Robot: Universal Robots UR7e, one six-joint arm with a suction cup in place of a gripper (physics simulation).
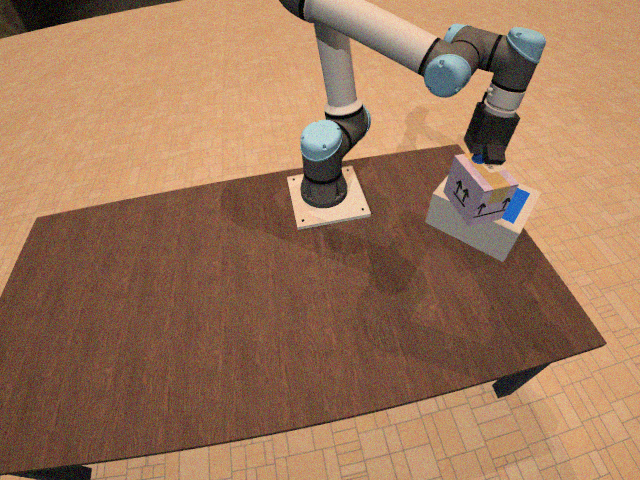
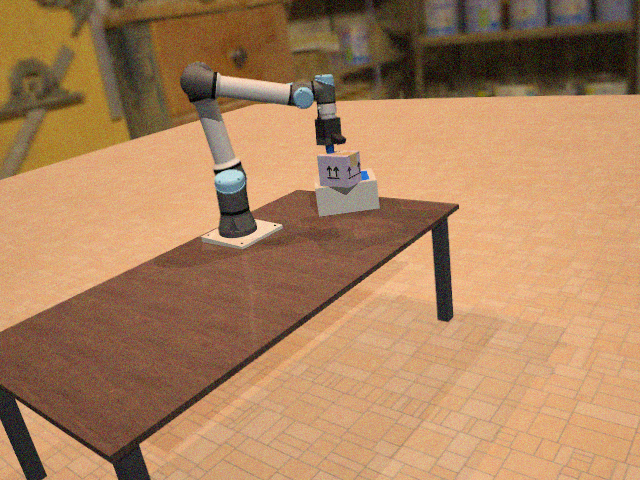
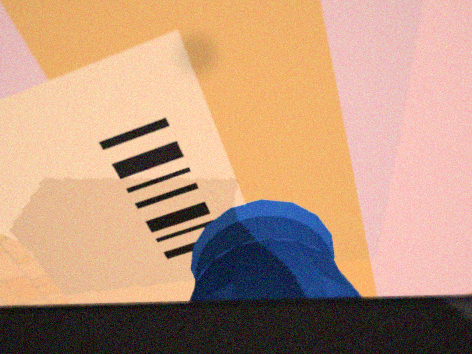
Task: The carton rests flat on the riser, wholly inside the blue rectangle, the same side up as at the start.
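Seen in the pictures: hand, its tool point: (image 1: 476, 163) (image 2: 330, 155) (image 3: 264, 229); arm's base, origin of its link: (image 1: 324, 191) (image 2: 238, 230).
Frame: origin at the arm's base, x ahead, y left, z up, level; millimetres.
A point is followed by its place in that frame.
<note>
A pale lilac carton (image 1: 467, 183) @[x 212, y 357, z 198 mm] (image 2: 337, 170) @[x 225, y 359, z 170 mm] with black up-arrows, an orange tape strip (image 3: 284, 105) @[x 192, y 389, z 226 mm] and a barcode label (image 3: 140, 98) @[x 196, y 415, z 225 mm] on top sits on the white riser (image 1: 485, 235) @[x 248, y 440, z 42 mm] (image 2: 361, 200) @[x 251, y 444, z 23 mm]. It is turned askew, and one corner juts over the riser's front edge. Part of the blue rectangle (image 1: 518, 205) @[x 193, y 535, z 99 mm] (image 2: 365, 175) @[x 201, y 530, z 100 mm] shows uncovered on the carton's far side. My blue suction cup (image 1: 478, 160) (image 2: 330, 150) (image 3: 263, 246) presses on the carton's top, on the tape beside the label.
The riser stands near the far right edge of the dark wooden table (image 1: 223, 310) @[x 417, y -264, z -21 mm] (image 2: 223, 305) @[x 479, y -377, z -21 mm]. The arm's base plate (image 1: 328, 214) @[x 101, y 12, z -6 mm] (image 2: 242, 238) @[x 83, y -37, z -5 mm] is bolted to the table to the left of the riser. Tiled floor surrounds the table.
</note>
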